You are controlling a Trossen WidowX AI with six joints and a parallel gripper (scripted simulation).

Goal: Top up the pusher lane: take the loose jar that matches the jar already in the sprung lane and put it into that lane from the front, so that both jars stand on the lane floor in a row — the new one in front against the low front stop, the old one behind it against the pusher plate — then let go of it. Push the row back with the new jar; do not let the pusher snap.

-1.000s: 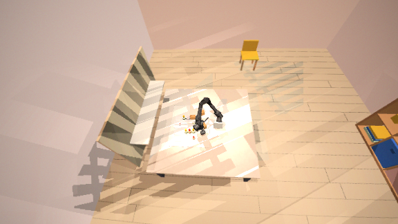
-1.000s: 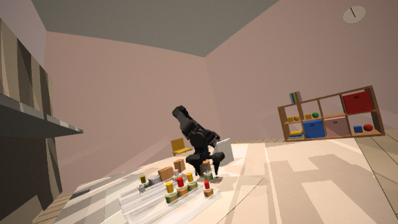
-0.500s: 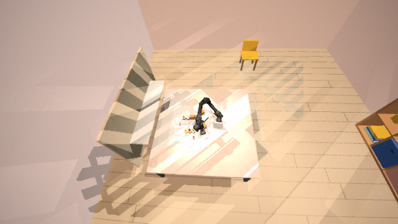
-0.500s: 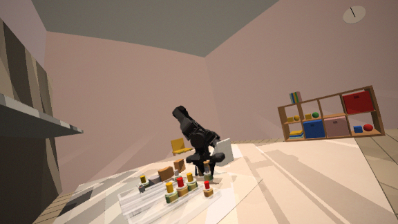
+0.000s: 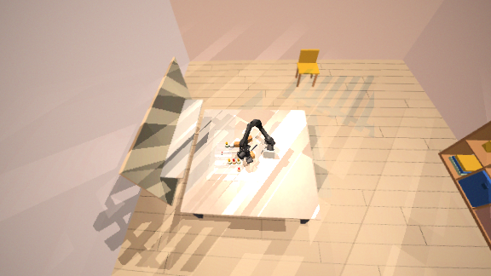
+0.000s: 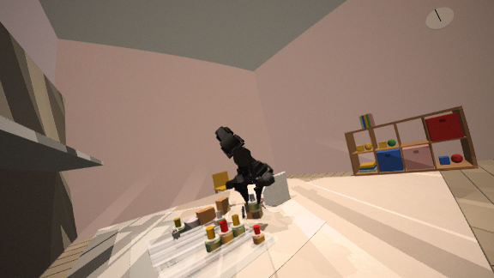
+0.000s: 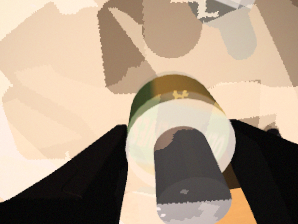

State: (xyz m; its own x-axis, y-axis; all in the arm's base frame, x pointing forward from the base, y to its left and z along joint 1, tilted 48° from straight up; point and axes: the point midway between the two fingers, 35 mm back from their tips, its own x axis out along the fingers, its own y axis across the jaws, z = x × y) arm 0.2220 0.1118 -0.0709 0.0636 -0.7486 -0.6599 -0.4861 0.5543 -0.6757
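Now: gripper tip 3 cm past the dark stick, 17 cm to the left of it and 7 cm above it. Round my gripper tip: clear rack: 25 cm ahead, 6 cm to the right, 6 cm below.
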